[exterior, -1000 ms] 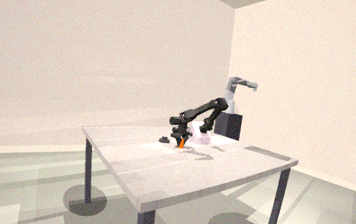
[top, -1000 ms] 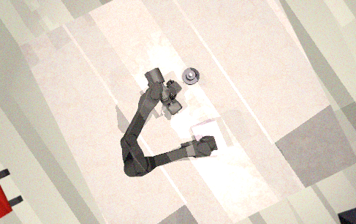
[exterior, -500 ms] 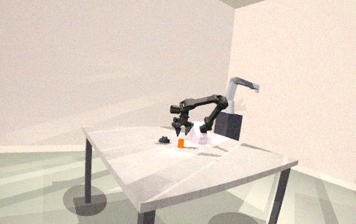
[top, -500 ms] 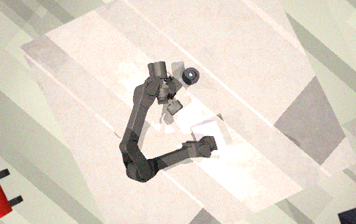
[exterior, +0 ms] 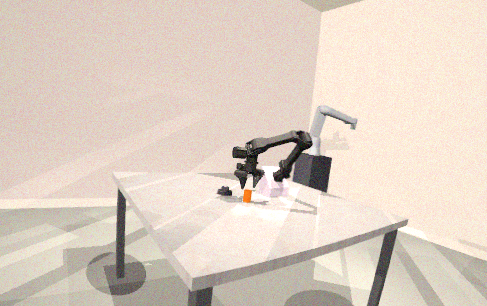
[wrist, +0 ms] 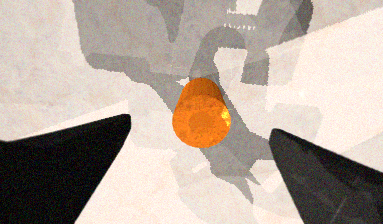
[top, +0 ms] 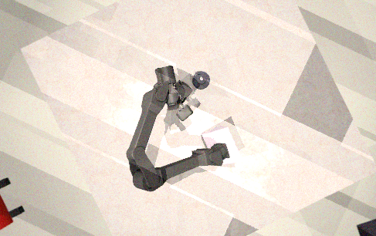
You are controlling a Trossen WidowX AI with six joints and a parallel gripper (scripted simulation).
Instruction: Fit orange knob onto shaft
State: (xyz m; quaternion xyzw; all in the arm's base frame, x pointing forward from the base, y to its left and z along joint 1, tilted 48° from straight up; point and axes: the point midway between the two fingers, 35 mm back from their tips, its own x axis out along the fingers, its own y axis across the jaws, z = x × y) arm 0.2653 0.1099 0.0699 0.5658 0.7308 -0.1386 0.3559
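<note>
Now: the orange knob 3 cm below my gripper tip. The rest, counted from my gripper tip: dark round pedestal 15 cm to the right, 6 cm ahead, 4 cm below.
</note>
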